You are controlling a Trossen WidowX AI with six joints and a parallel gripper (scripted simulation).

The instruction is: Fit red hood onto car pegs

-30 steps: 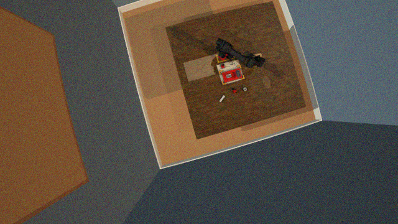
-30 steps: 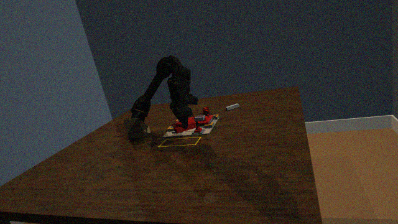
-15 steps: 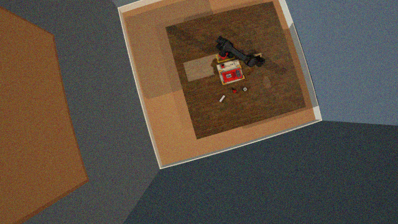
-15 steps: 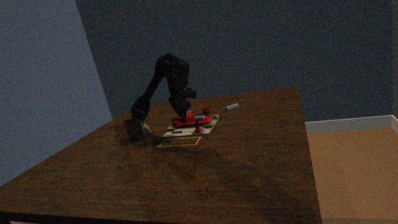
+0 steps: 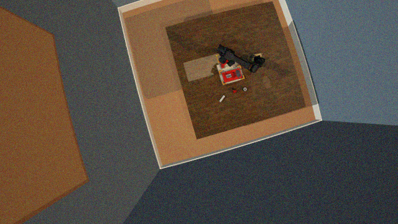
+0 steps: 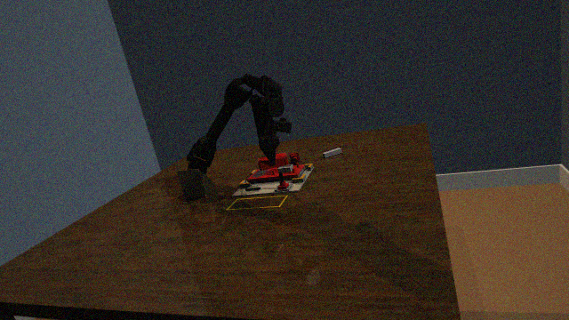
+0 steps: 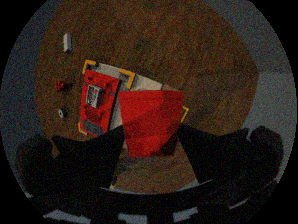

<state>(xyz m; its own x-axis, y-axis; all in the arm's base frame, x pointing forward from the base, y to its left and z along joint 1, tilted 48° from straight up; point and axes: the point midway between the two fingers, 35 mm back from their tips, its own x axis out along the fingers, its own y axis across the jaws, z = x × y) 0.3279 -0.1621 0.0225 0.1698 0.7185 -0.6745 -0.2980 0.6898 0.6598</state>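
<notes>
The grey jig lies 4 cm behind my gripper tip, 12 cm to the left of it and 10 cm below it. Round my gripper tip: grey wheel 12 cm behind, 34 cm to the left, 10 cm below; then white bar 15 cm ahead, 34 cm to the left, 10 cm below; then red hood right at my gripper tip.
</notes>
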